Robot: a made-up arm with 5 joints. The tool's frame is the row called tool.
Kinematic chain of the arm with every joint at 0, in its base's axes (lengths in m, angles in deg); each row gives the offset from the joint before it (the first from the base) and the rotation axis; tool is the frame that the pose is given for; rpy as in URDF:
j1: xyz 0.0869 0 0.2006 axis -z
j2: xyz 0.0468 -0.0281 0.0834 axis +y
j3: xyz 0.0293 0 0.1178 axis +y
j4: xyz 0.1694 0 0.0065 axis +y
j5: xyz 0.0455 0.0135 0 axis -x
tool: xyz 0 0 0 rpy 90 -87.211 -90
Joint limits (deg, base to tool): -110..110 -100..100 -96.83..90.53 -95..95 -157.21..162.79
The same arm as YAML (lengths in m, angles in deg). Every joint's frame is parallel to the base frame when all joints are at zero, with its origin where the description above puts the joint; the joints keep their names.
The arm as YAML. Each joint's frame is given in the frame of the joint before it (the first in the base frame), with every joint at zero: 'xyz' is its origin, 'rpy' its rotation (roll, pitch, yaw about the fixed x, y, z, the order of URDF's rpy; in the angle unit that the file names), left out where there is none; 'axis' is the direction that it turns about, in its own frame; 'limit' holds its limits. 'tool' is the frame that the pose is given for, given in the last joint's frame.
units:
  length: m
  angle: deg
joints:
  - name: j1
    type: revolute
    origin:
      xyz: [0.0869, 0.0, 0.2006]
    axis: [0.0, 0.0, -1.0]
    limit:
      lower: -110.0
      upper: 110.0
  - name: j2
    type: revolute
    origin:
      xyz: [0.0468, -0.0281, 0.0834]
    axis: [0.0, 1.0, 0.0]
    limit:
      lower: -100.0
      upper: 100.0
  - name: j3
    type: revolute
    origin:
      xyz: [0.0293, 0.0, 0.1178]
    axis: [0.0, 1.0, 0.0]
    limit:
      lower: -96.83
      upper: 90.53
  - name: j4
    type: revolute
    origin:
      xyz: [0.1694, 0.0, 0.0065]
    axis: [0.0, 1.0, 0.0]
    limit:
      lower: -95.0
      upper: 95.0
  - name: j5
    type: revolute
    origin:
      xyz: [0.0455, 0.0135, 0.0]
    axis: [-1.0, 0.0, 0.0]
    limit:
      lower: -157.21
      upper: 162.79
tool:
  origin:
    xyz: [0.0, 0.0, 0.0]
    rpy: [90.0, -87.21, -90.0]

